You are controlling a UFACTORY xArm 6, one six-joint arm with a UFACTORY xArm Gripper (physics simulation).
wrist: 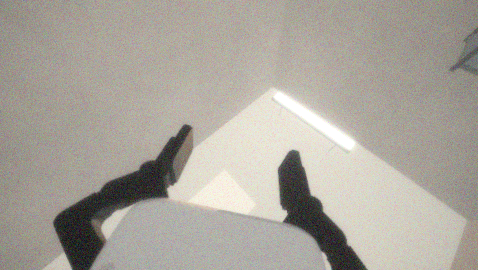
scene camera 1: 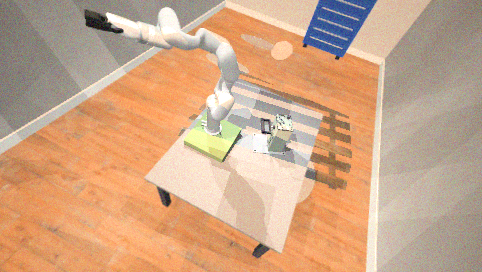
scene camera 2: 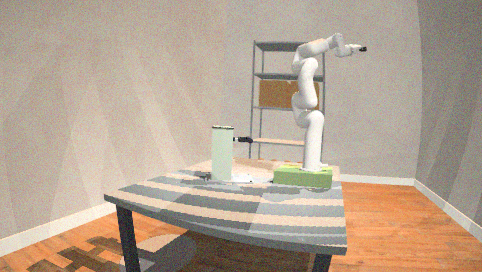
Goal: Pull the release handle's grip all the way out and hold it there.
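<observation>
The release handle is a black grip (scene camera 1: 266, 125) (scene camera 2: 244, 140) on the side of an upright pale green box (scene camera 1: 281, 138) (scene camera 2: 222, 154), near its top, facing the arm's base. The box stands on a white base plate (scene camera 1: 260, 143) (scene camera 2: 242, 178) on the table. My gripper (wrist: 239, 148) is open, with nothing between its fingers. In both scene views the gripper (scene camera 1: 95, 21) (scene camera 2: 363, 49) is high above the table and far from the handle, on the other side of the arm's base, pointing away. The handle does not show in the wrist view.
The arm stands on a green block (scene camera 1: 212, 140) (scene camera 2: 302, 176) on the table (scene camera 1: 195, 180) (scene camera 2: 225, 220). A grey shelf unit (scene camera 2: 252, 100) stands against the wall behind. A blue cabinet (scene camera 1: 334, 25) stands at the far wall. A bright ceiling lamp (wrist: 314, 121) shows beyond the fingers.
</observation>
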